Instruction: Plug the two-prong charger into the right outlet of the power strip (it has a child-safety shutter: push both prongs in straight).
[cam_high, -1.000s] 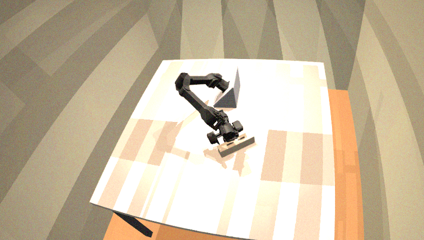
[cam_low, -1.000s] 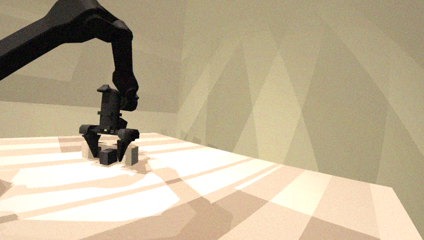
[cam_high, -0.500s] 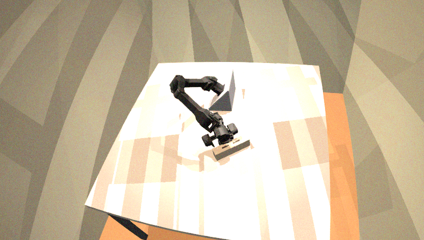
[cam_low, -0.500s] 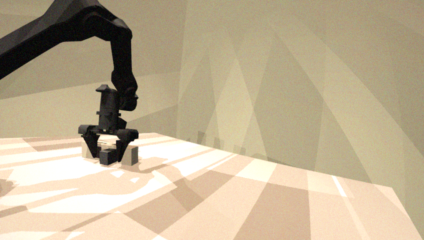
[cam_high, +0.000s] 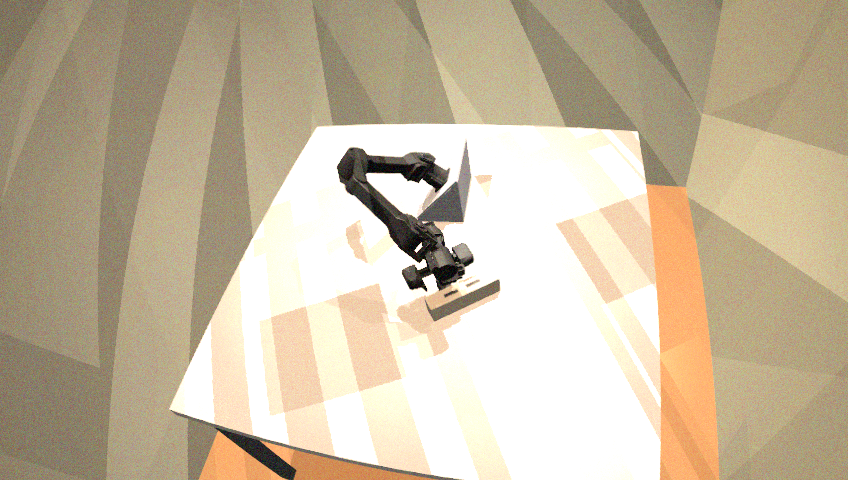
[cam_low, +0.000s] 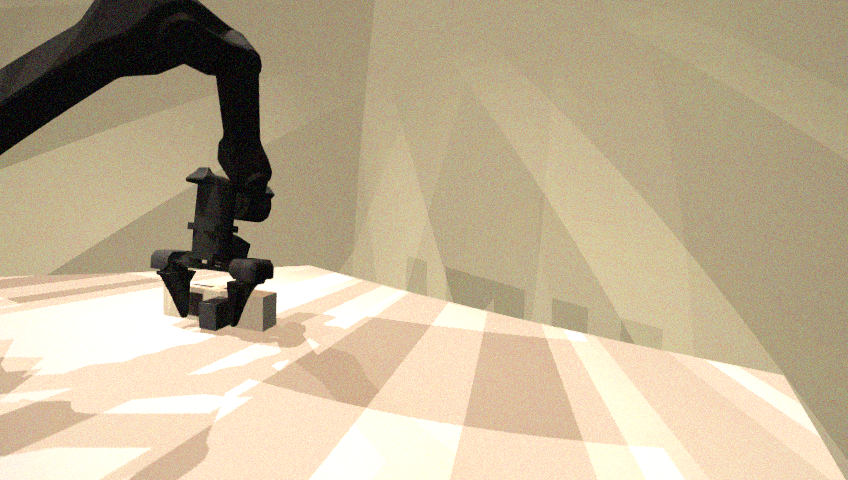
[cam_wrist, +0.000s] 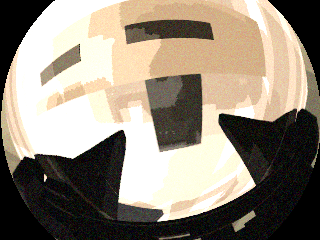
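My gripper tip is 3 cm short of the charger, 2 cm to the right of it and 1 cm below it.
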